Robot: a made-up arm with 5 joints.
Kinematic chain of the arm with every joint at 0, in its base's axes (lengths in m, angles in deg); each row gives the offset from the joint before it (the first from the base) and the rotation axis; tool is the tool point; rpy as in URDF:
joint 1: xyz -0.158 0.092 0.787 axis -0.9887 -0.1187 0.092
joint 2: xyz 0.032 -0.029 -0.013 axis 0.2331 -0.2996 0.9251
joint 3: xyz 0.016 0.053 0 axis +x
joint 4: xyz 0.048 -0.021 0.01 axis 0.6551 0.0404 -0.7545
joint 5: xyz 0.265 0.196 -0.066 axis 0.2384 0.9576 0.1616
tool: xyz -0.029 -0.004 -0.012 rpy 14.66 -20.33 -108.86
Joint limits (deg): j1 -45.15..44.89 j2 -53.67..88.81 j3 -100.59..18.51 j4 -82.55..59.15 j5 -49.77..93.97
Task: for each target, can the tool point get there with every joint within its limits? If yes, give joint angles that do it. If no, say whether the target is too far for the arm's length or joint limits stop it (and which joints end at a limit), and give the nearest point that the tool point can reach.
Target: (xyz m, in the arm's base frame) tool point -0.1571 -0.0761 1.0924
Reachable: no: joint limits stop it (at a limit: joint 1, joint 3, joint 4) | nearest point -0.1832 -0.1624 0.9441 | short by 0.174 m
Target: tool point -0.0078 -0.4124 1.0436
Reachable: no: too far | nearest point 0.0012 -0.2555 0.8897 | short by 0.220 m
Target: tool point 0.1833 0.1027 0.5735
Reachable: yes | joints -3.18 -37.92 -7.73 -14.80 15.78
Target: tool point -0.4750 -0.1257 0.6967
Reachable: no: joint limits stop it (at a limit: joint 2, joint 4) | nearest point -0.2825 -0.1283 0.6617 | short by 0.196 m
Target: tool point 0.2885 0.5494 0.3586
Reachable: no: too far | nearest point 0.1048 0.2984 0.5578 | short by 0.369 m
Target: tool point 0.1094 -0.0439 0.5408
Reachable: yes | joints -8.48 -28.84 -84.66 0.87 23.55
